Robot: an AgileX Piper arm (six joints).
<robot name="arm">
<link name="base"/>
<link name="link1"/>
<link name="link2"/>
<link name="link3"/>
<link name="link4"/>
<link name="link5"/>
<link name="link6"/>
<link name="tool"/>
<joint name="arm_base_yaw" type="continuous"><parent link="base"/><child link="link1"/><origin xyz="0 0 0.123"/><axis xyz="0 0 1"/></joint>
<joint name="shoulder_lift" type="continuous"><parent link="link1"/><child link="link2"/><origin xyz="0 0 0" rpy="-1.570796 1.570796 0"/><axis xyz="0 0 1"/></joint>
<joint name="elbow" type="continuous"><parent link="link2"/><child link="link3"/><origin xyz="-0.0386 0.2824 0" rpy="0 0 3.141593"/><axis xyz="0 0 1"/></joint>
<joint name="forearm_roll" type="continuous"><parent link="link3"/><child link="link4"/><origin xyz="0.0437 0.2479 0" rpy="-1.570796 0 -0.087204"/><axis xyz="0 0 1"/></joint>
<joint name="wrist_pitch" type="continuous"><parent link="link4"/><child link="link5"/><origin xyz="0 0 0" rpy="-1.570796 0 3.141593"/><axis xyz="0 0 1"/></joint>
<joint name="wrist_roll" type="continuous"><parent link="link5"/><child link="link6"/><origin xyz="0 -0.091 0" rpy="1.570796 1.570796 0"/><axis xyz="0 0 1"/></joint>
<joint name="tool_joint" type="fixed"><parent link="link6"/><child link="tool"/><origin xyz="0 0 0" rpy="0 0 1.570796"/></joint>
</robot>
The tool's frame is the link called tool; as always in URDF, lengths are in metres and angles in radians. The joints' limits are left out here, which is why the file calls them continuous.
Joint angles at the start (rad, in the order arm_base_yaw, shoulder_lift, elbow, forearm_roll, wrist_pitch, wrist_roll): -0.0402, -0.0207, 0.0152, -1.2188, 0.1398, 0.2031
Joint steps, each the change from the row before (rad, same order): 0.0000, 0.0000, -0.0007, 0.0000, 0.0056, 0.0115; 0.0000, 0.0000, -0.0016, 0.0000, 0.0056, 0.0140; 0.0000, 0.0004, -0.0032, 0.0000, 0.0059, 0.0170; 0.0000, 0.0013, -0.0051, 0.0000, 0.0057, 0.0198; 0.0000, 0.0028, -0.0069, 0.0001, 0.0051, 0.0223; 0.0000, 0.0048, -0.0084, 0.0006, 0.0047, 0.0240; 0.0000, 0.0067, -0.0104, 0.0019, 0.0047, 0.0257; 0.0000, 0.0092, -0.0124, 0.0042, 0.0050, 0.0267; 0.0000, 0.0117, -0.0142, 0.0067, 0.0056, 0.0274; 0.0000, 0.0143, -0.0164, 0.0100, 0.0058, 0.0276; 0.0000, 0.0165, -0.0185, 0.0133, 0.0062, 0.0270; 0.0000, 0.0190, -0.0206, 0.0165, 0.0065, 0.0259; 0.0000, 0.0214, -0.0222, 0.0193, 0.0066, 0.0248; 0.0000, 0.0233, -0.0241, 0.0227, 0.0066, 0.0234; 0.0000, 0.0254, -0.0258, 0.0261, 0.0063, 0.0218; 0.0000, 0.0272, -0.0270, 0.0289, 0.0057, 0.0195
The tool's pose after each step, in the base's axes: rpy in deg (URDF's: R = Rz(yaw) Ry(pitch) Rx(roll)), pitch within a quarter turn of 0, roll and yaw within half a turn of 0; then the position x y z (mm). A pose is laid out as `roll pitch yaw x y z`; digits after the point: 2 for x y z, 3 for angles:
-87.093 32.962 -98.545 54.02 -14.56 204.85
-87.093 33.790 -98.810 53.86 -15.03 205.21
-87.010 34.798 -99.038 53.65 -15.52 206.08
-86.843 35.973 -99.197 53.41 -15.99 207.55
-86.628 37.299 -99.283 53.22 -16.41 209.56
-86.430 38.746 -99.342 53.12 -16.80 211.97
-86.221 40.365 -99.375 53.10 -17.18 214.92
-86.065 42.170 -99.434 53.20 -17.58 218.37
-85.994 44.153 -99.560 53.47 -18.02 222.22
-85.993 46.331 -99.720 53.93 -18.46 226.59
-86.056 48.662 -99.929 54.55 -18.91 231.45
-86.224 51.107 -100.217 55.43 -19.37 236.79
-86.544 53.639 -100.622 56.60 -19.80 242.44
-86.978 56.279 -101.111 58.04 -20.21 248.51
-87.589 59.010 -101.728 59.82 -20.55 254.91
-88.429 61.753 -102.516 61.99 -20.80 261.51

